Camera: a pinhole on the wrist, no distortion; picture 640 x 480 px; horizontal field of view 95.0 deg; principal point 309.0 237.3 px. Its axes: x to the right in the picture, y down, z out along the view. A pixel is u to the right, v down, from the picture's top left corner.
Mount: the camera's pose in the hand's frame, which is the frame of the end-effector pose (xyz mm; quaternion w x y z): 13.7 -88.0 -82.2 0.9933 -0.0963 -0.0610 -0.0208
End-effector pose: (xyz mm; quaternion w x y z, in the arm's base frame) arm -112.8 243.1 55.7 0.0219 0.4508 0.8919 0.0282
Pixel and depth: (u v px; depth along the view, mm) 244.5 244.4 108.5
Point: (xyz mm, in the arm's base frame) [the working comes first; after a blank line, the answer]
In the camera's frame: -23.9 2.6 108.5

-149.3 187.9 31.6
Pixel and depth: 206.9 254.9 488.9
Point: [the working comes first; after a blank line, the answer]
In the camera's frame: -170.2 29.3 488.9

68.4 108.5 -304.8
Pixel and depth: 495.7 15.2 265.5
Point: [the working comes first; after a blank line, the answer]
In the camera's frame: 169.0 -201.1 265.5

-372.0 221.4 -197.8
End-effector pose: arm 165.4 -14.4 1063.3 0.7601 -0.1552 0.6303 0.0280
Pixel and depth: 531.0 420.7 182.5
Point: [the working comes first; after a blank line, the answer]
In the camera's frame: 138.2 114.1 182.5

266.5 42.1 935.6
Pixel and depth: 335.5 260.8 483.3
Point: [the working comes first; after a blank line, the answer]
In the camera's frame: 43.7 38.7 483.3

523.0 130.4 1113.2
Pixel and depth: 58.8 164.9 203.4
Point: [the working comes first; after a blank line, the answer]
In the camera's frame: -173.6 -50.2 203.4

248.2 -46.0 1277.0
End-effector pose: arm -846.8 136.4 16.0 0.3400 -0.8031 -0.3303 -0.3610
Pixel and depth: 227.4 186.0 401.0
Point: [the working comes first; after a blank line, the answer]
In the camera's frame: -111.6 -70.2 401.0

-873.3 377.4 -235.8
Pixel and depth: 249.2 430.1 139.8
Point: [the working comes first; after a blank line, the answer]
In the camera's frame: -28.5 91.9 139.8

-825.3 138.3 -31.0
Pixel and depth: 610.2 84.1 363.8
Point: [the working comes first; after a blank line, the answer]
In the camera's frame: 373.7 -190.1 363.8

-714.7 627.6 168.6
